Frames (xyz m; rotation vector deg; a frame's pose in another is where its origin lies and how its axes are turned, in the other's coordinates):
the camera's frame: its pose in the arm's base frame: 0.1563 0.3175 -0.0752 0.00 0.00 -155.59
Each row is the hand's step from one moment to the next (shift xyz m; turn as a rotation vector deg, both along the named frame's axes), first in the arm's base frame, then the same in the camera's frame.
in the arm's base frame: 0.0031 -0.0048 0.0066 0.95 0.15 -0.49
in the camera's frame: -0.0008 0.0057 0.0066 -0.93 0.26 -0.49
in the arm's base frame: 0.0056 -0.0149 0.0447 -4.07 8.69 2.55
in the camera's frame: 0.0011 0.0159 0.0447 0.11 -9.60 2.55
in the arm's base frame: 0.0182 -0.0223 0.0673 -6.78 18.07 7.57
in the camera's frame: -0.0074 0.0278 0.0673 -1.29 -19.26 7.57
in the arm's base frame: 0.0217 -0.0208 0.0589 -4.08 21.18 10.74
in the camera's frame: -0.0112 0.0279 0.0589 -5.04 -20.97 10.74
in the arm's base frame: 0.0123 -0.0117 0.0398 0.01 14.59 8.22
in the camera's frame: -0.0064 0.0157 0.0398 -6.04 -13.28 8.22
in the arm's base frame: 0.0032 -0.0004 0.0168 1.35 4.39 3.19
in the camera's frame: -0.0027 0.0017 0.0168 -3.04 -3.44 3.19
